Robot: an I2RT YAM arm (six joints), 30 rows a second.
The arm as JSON. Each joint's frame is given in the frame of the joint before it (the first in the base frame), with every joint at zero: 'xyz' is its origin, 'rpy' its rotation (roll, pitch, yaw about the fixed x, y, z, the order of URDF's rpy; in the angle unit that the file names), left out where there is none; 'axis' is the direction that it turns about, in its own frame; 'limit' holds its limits. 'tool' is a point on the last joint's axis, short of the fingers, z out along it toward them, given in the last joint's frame.
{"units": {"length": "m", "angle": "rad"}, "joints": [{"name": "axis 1", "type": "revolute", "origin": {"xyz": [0.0, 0.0, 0.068]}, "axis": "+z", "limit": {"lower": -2.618, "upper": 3.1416}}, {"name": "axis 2", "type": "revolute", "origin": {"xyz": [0.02, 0.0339, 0.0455]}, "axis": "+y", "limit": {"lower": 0.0, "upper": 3.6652}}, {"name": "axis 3", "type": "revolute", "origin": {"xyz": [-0.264, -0.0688, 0.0]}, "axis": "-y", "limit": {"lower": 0.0, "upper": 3.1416}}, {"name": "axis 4", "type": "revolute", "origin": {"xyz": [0.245, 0.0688, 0.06]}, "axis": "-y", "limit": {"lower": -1.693, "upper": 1.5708}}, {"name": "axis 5", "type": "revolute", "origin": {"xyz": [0.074, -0.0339, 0.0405]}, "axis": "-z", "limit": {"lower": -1.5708, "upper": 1.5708}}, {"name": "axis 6", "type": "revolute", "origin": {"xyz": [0.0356, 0.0, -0.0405]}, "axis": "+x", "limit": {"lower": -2.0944, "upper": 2.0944}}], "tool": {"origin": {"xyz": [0.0, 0.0, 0.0], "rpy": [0.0, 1.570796, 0.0]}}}
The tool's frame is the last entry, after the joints.
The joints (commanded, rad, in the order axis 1, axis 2, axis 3, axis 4, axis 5, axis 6), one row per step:
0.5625, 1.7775, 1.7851, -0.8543, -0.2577, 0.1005
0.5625, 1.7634, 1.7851, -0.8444, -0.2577, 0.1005
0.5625, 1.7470, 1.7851, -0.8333, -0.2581, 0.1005
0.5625, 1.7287, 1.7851, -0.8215, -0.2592, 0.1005
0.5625, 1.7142, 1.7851, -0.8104, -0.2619, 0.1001
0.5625, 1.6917, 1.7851, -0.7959, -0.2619, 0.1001
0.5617, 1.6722, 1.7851, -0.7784, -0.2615, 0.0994
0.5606, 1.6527, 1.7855, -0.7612, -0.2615, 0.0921
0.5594, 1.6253, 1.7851, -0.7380, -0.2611, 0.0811
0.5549, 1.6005, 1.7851, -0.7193, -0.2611, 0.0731
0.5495, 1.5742, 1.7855, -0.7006, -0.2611, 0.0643
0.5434, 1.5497, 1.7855, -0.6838, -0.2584, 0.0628
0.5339, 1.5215, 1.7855, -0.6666, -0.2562, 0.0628
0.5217, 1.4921, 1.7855, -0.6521, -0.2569, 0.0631
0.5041, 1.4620, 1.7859, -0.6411, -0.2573, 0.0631
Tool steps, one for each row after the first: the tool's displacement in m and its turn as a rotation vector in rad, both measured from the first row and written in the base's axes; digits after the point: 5 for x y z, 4 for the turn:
-0.00221, -0.00140, 0.00593, 0.0128, -0.0203, 0.0000
-0.00493, -0.00309, 0.01277, 0.0277, -0.0434, 0.0003
-0.00815, -0.00508, 0.02032, 0.0444, -0.0685, 0.0010
-0.01074, -0.00660, 0.02643, 0.0595, -0.0893, 0.0032
-0.01500, -0.00929, 0.03561, 0.0792, -0.1206, 0.0033
-0.01842, -0.01180, 0.04392, 0.0983, -0.1526, 0.0027
-0.02199, -0.01453, 0.05229, 0.1145, -0.1884, 0.0064
-0.02741, -0.01845, 0.06357, 0.1353, -0.2379, 0.0118
-0.03210, -0.02325, 0.07358, 0.1536, -0.2802, 0.0120
-0.03737, -0.02870, 0.08408, 0.1718, -0.3249, 0.0116
-0.04233, -0.03426, 0.09354, 0.1899, -0.3626, 0.0039
-0.04810, -0.04147, 0.10402, 0.2102, -0.4032, -0.0078
-0.05438, -0.04966, 0.11439, 0.2305, -0.4419, -0.0199
-0.06064, -0.05948, 0.12446, 0.2475, -0.4798, -0.0372

